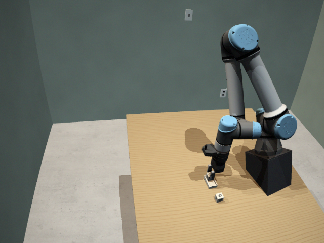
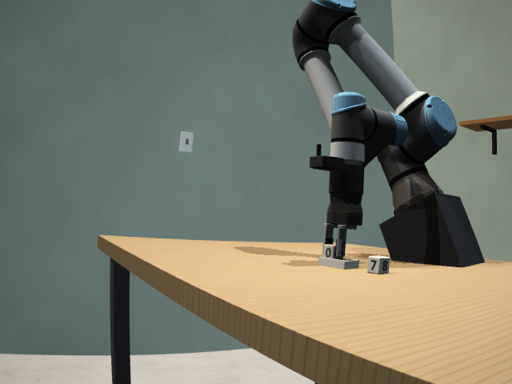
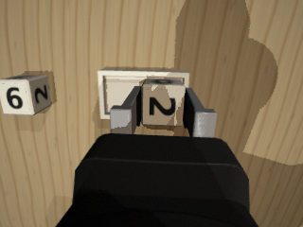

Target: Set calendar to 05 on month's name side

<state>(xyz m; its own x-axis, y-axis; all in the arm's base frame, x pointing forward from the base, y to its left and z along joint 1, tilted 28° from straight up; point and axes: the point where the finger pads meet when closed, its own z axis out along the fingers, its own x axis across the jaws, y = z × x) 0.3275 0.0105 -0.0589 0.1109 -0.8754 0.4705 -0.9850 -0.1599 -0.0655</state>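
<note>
Now: the small calendar tray 20 mm to the left of my hand and 30 mm below it.
</note>
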